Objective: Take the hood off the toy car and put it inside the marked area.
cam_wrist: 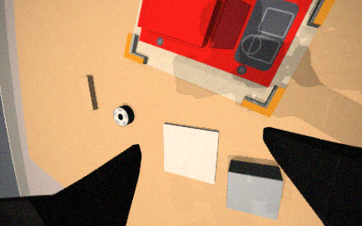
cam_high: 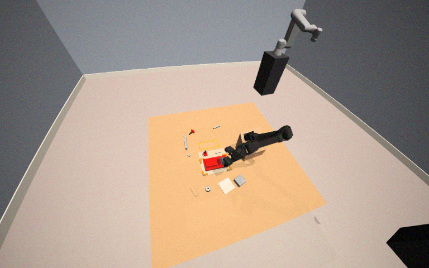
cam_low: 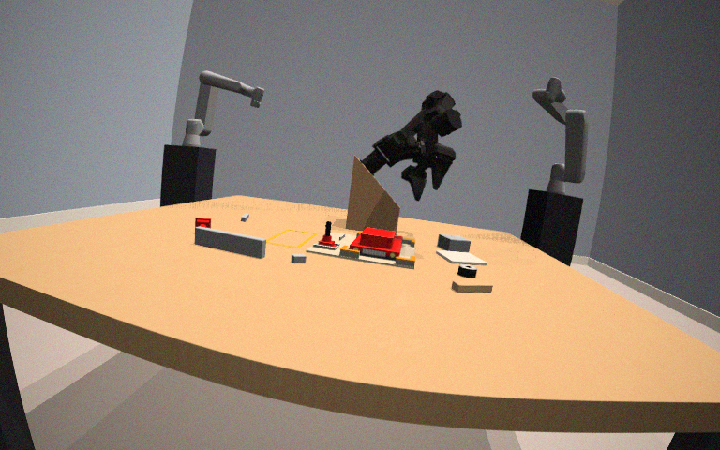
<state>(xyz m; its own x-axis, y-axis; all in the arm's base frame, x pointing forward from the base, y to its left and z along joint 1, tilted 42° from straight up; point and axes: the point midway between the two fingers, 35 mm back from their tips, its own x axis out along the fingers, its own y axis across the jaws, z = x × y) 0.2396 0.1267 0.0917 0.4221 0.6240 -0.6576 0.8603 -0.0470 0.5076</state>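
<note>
Now: the hood 110 mm to the right of my gripper tip, 100 mm below it and 90 mm ahead of it. Round my gripper tip: long grey bar 410 mm to the right, 230 mm ahead, 130 mm below.
</note>
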